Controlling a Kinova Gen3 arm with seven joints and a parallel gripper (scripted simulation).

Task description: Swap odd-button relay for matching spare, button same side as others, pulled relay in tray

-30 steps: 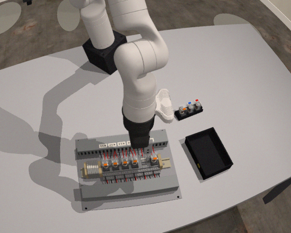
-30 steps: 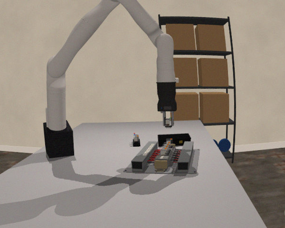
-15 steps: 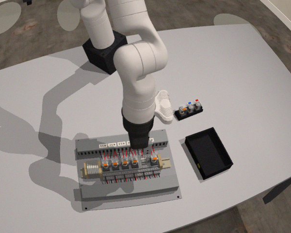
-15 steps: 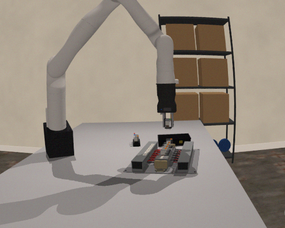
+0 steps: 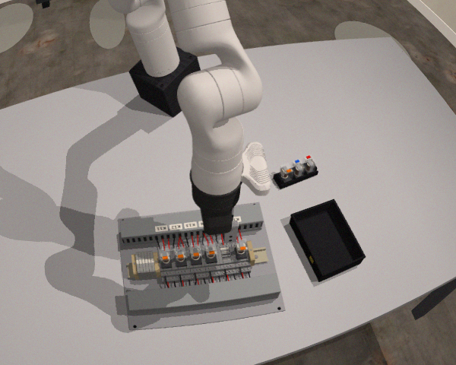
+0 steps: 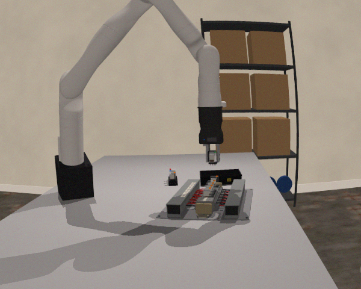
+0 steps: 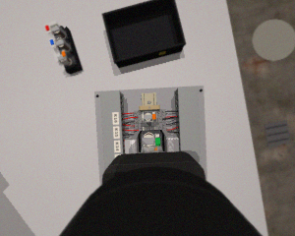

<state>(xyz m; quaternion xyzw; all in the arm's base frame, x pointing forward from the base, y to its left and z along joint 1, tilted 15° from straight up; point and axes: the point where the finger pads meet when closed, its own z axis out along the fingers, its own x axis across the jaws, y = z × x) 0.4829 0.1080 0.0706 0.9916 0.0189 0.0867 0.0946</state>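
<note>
Now: the black tray 10 mm behind my hand, 220 mm to the left of it and 130 mm below it. Round my hand: spare holder (200 mm behind, 200 mm to the left, 130 mm below); then blue-button relay (200 mm behind, 200 mm to the left, 110 mm below); then green-button relay (10 mm below).
</note>
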